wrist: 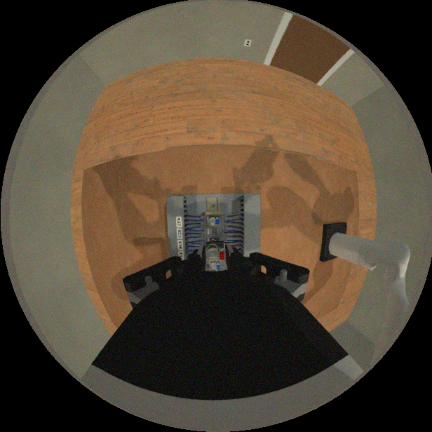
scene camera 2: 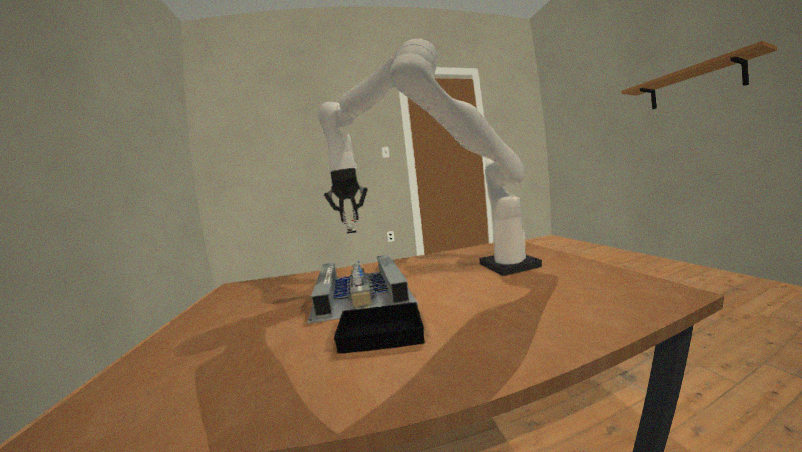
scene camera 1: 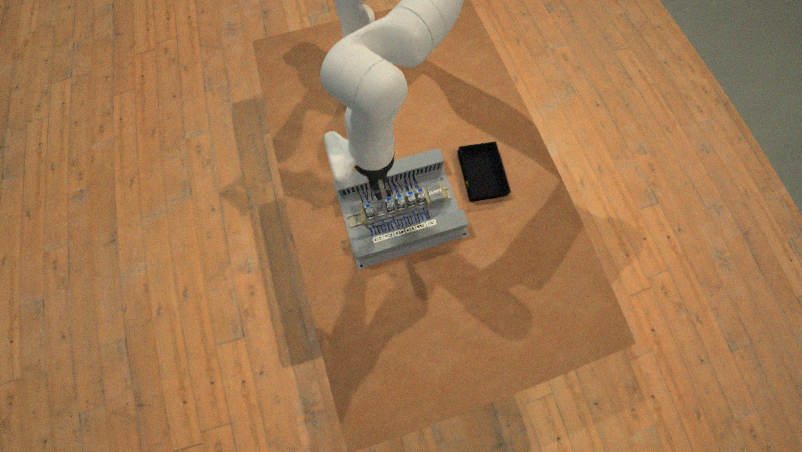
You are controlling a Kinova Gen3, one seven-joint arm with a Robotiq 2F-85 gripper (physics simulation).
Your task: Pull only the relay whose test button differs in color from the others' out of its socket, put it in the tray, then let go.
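The relay with the red test button is held between the fingers of my gripper. The gripper is shut on it, and the relay hangs in the air clear above the socket row. Several relays with blue buttons sit in their sockets. An empty socket shows between the end relay and the others. The black tray stands beside the relay panel, away from the gripper, and no relay shows inside it.
The grey relay panel has raised slotted ducts along both sides of the row, with blue wires between. The arm's black base stands on the brown table. A wall shelf hangs far off.
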